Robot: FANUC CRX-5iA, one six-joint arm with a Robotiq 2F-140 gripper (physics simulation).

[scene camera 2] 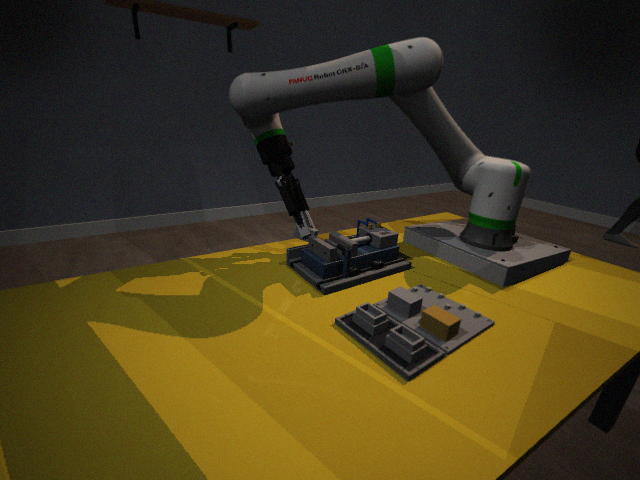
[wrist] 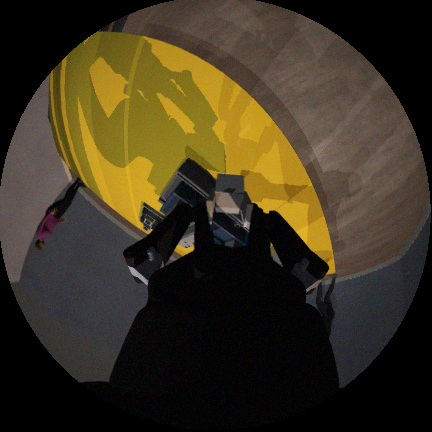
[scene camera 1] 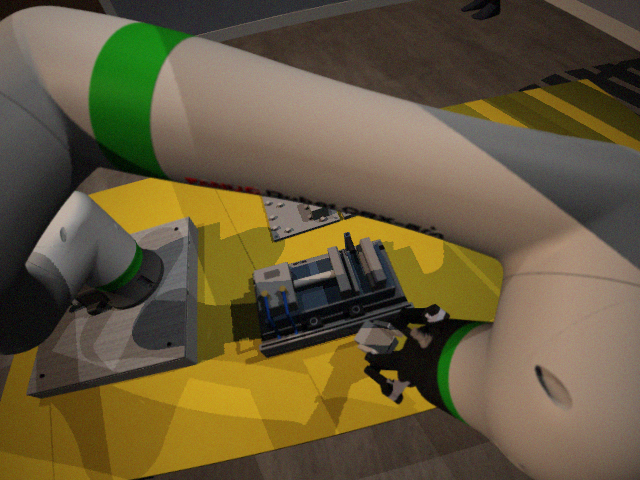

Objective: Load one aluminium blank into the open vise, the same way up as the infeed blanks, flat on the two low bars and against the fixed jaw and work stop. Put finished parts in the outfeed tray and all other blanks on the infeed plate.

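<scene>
My gripper [scene camera 1: 386,338] [scene camera 2: 307,227] [wrist: 227,197] is shut on a grey aluminium blank [scene camera 1: 373,336] [scene camera 2: 302,231] [wrist: 230,184], held tilted in the air beside the fixed-jaw end of the vise. The vise [scene camera 1: 310,299] [scene camera 2: 330,269] is open, with a gap between its moving jaw [scene camera 1: 339,271] and fixed jaw [scene camera 1: 373,263] [scene camera 2: 322,249]. The dark work stop [scene camera 1: 347,240] stands at the gap. A grey blank [scene camera 2: 404,302] and an orange block [scene camera 2: 440,322] sit on the infeed plate [scene camera 2: 473,314] [scene camera 1: 294,221]. Two stepped, hollow-topped parts [scene camera 2: 370,318] [scene camera 2: 405,342] stand in the outfeed tray [scene camera 2: 369,348]. The low bars cannot be made out.
Blue hoses [scene camera 1: 287,307] [scene camera 2: 367,222] rise at the vise's cylinder end. The robot's base plate [scene camera 1: 170,268] [scene camera 2: 454,258] lies beyond that end. The forearm [scene camera 1: 310,129] hides part of the infeed plate in scene camera 1. The table edge [scene camera 1: 289,447] runs near the gripper's side.
</scene>
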